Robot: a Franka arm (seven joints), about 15 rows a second.
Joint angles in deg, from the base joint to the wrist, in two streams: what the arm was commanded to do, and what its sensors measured. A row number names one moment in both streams.
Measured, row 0:
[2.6 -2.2 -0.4 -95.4 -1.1 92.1 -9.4]
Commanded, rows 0 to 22:
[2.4 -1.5 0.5 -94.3 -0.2 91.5 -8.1]
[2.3 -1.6 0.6 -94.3 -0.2 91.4 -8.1]
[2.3 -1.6 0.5 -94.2 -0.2 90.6 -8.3]
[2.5 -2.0 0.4 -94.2 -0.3 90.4 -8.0]
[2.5 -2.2 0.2 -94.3 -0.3 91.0 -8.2]
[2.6 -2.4 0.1 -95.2 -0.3 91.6 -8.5]
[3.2 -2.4 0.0 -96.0 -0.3 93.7 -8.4]
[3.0 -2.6 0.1 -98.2 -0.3 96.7 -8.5]
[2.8 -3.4 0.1 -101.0 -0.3 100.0 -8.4]
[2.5 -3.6 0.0 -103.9 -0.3 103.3 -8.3]
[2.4 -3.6 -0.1 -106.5 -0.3 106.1 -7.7]
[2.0 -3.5 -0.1 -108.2 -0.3 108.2 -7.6]
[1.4 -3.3 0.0 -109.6 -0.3 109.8 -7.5]
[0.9 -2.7 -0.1 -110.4 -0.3 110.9 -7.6]
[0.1 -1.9 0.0 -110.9 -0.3 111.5 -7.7]
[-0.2 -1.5 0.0 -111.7 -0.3 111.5 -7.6]
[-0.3 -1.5 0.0 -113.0 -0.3 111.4 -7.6]
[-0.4 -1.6 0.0 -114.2 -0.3 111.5 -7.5]
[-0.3 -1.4 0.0 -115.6 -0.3 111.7 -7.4]
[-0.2 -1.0 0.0 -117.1 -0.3 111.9 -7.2]
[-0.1 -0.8 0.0 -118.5 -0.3 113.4 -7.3]
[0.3 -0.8 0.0 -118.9 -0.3 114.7 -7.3]
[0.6 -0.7 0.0 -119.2 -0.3 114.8 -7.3]
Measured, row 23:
[0.4 -0.2 -0.4 -117.3 -1.1 112.9 -8.4]
